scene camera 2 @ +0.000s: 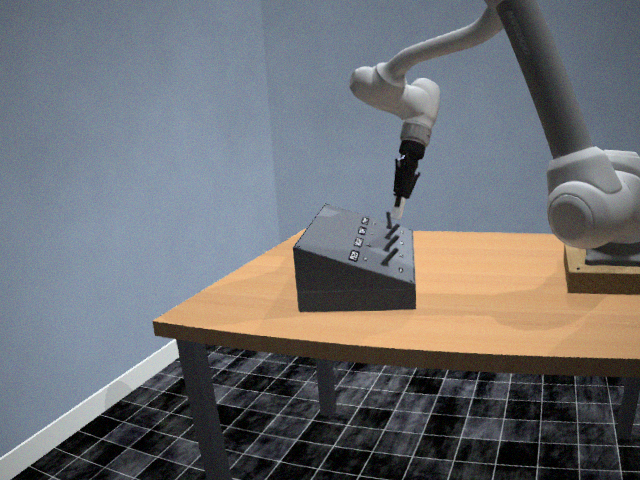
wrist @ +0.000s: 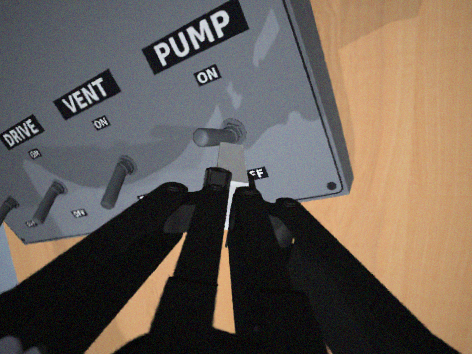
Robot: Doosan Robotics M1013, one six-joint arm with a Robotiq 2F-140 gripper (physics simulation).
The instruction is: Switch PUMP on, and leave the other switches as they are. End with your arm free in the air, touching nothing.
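Seen in the pictures: gripper, fingertip midpoint: (scene camera 2: 395,218) (wrist: 228,161); arm's base, origin of the base link: (scene camera 2: 616,256).
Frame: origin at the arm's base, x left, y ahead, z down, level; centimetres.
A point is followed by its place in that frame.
Observation:
The grey switch box (scene camera 2: 330,279) {y 64.9, x 36.7, z -2.4 cm} (wrist: 165,100) {y 68.9, x -2.5, z -4.5 cm} stands on the table, with a row of lever switches on its sloped top. The PUMP lever (scene camera 2: 389,219) {y 66.1, x -7.4, z -5.8 cm} (wrist: 215,136) {y 66.5, x -8.4, z -7.0 cm} is the far one in the scene view. It stands up differently from the others and points left in the wrist view, between its ON and OFF labels. The VENT lever (scene camera 2: 392,230) {y 61.5, x 3.8, z -5.5 cm} (wrist: 117,182) {y 61.8, x 2.8, z -5.4 cm}, the DRIVE lever (scene camera 2: 391,243) {y 57.9, x 15.2, z -5.1 cm} (wrist: 49,202) {y 58.3, x 14.2, z -5.2 cm} and a fourth lever (scene camera 2: 389,256) {y 54.6, x 26.7, z -5.2 cm} (wrist: 7,207) {y 55.6, x 25.9, z -4.3 cm} lean toward OFF. My gripper (scene camera 2: 397,210) {y 64.6, x -8.7, z -5.7 cm} (wrist: 228,161) {y 64.6, x -8.7, z -5.7 cm} is shut and empty, its pale tips right against or very near the PUMP lever on its OFF side.
The wooden table (scene camera 2: 480,310) {y 32.8, x 28.9, z 5.4 cm} (wrist: 400,150) {y 64.7, x -20.2, z 5.4 cm} extends around the box. The arm's base (scene camera 2: 599,206) stands on a wooden block (scene camera 2: 594,281) {y 6.6, x 14.5, z 2.3 cm} at the right. Blue walls (scene camera 2: 129,155) rise behind and at the left. The VENT lever is the nearest neighbour to the PUMP lever.

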